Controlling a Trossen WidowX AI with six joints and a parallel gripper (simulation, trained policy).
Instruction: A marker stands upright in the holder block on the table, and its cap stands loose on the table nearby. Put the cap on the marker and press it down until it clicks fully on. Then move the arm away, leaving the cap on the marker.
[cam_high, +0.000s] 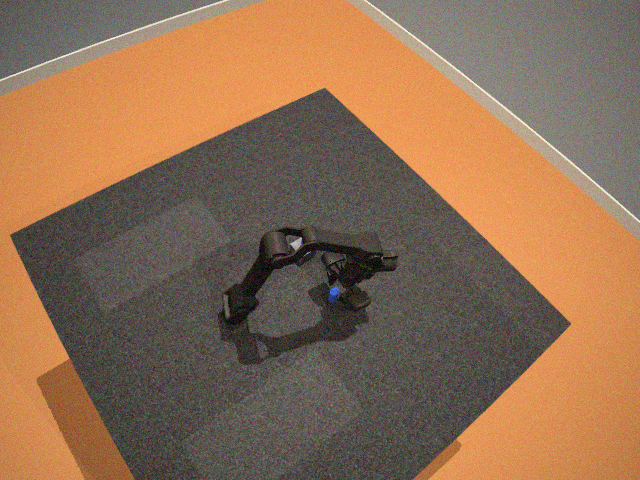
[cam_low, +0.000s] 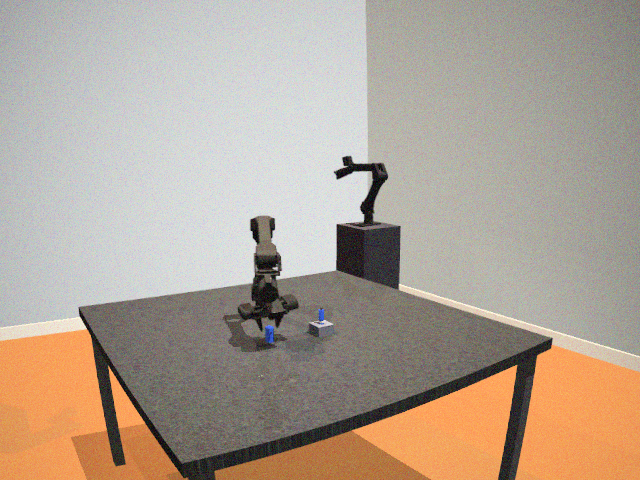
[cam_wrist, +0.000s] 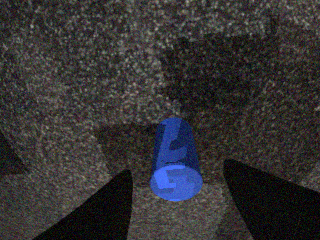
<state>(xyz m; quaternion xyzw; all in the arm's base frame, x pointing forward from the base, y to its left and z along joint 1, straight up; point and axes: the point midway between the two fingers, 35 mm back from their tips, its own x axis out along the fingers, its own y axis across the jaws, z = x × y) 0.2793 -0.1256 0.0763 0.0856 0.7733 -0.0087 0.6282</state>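
The blue cap is 20 mm below my gripper tip. From my gripper tip the other things lie so: blue marker (190 mm to the left, 30 mm above, 20 mm ahead); then grey holder block (190 mm to the left, 30 mm below, 20 mm ahead).
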